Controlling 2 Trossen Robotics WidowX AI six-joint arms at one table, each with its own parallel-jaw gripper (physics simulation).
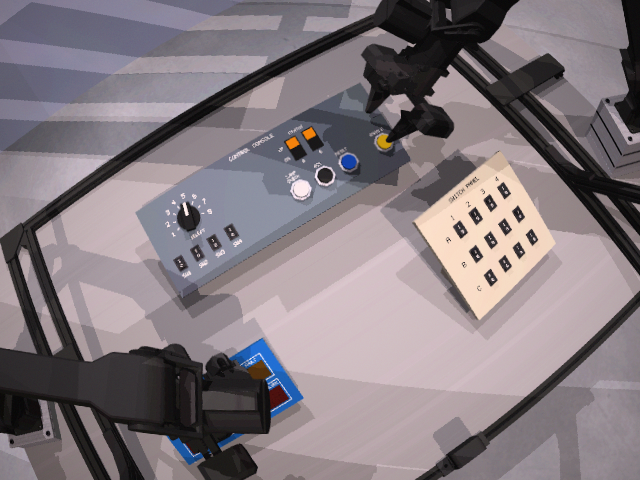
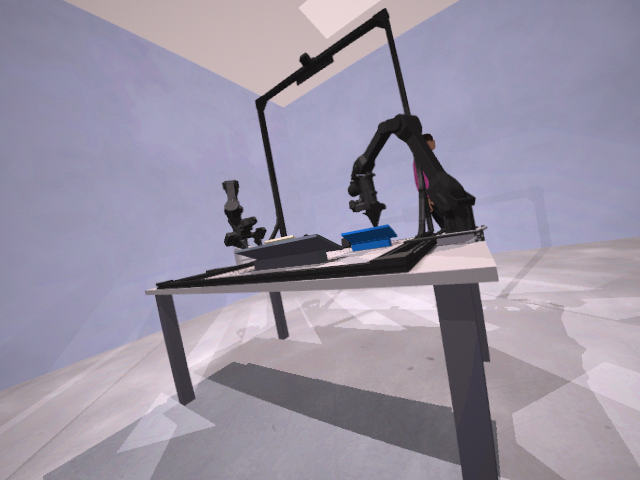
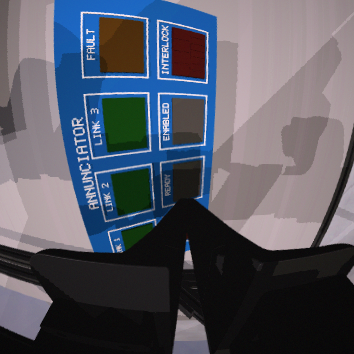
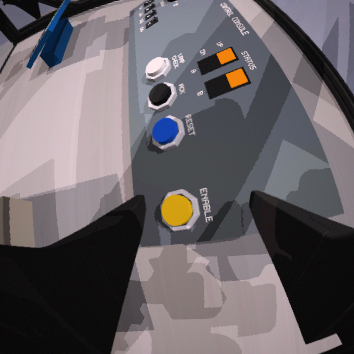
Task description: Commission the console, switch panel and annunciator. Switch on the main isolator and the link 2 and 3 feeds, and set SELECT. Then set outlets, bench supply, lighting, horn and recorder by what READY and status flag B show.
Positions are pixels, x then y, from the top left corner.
Scene:
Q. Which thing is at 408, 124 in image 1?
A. My right gripper.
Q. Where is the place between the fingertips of my left gripper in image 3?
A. At 185, 204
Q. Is my left gripper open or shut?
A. Shut.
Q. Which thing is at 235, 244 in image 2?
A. My right gripper.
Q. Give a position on a yellow ENABLE button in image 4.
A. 176, 209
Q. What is my right gripper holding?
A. Nothing.

